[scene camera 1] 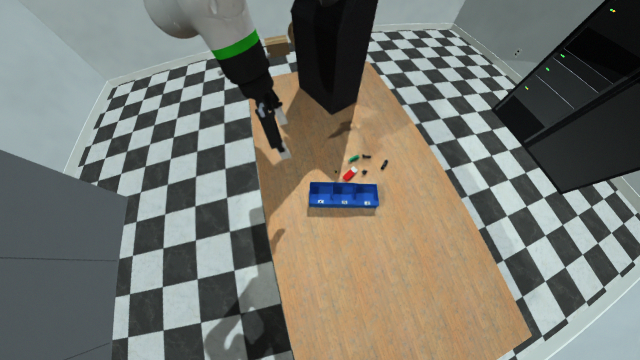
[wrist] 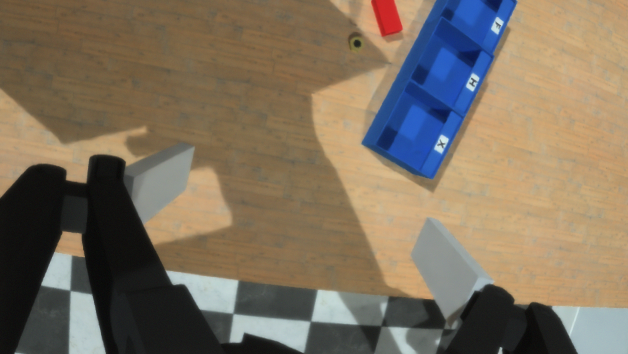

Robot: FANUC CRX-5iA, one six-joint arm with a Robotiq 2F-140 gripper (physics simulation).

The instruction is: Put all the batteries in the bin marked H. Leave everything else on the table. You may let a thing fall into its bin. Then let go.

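My gripper is open and empty, high above the table near its left edge in the scene view. A small green cylinder, a small dark piece and a black elongated piece lie on the table behind the blue bin unit. They are too small to tell surely which are batteries, and they do not show in the wrist view. The bin marked H is the middle compartment, between X and F; it looks empty.
A red and white block, a small dark piece and a brass nut lie close behind the bins on the wooden table. A tall black column stands at the table's far end.
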